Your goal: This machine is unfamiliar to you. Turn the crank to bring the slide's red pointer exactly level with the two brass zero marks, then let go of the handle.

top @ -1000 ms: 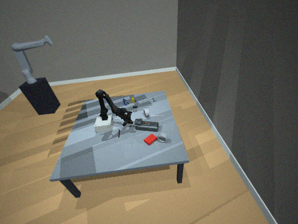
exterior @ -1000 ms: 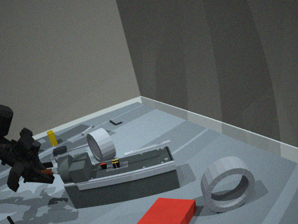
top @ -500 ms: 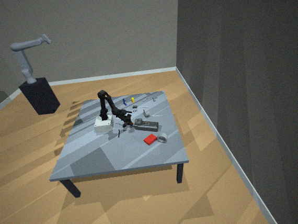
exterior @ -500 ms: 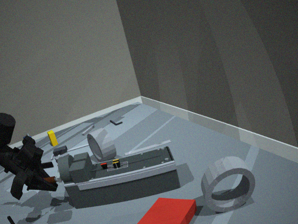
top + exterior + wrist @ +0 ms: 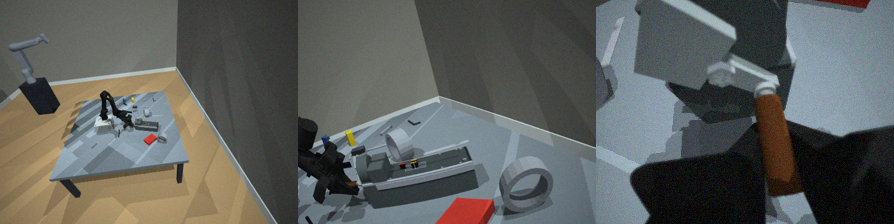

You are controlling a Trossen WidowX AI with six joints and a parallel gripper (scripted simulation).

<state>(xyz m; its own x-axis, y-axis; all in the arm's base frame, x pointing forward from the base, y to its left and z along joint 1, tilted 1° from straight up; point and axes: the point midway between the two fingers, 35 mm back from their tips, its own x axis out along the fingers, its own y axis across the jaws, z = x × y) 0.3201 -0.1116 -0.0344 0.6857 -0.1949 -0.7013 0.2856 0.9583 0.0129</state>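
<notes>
Right now the red pointer is 14 cm ahead of my gripper tip, 4 cm above it and 2 cm to the right of it. From my gripper tip the other things lie so: brown handle: 3 cm above, 2 cm behind; then yellow block: 57 cm to the left, 2 cm behind, 1 cm below; then blue clamp: 52 cm to the left, 13 cm behind, 1 cm above.
</notes>
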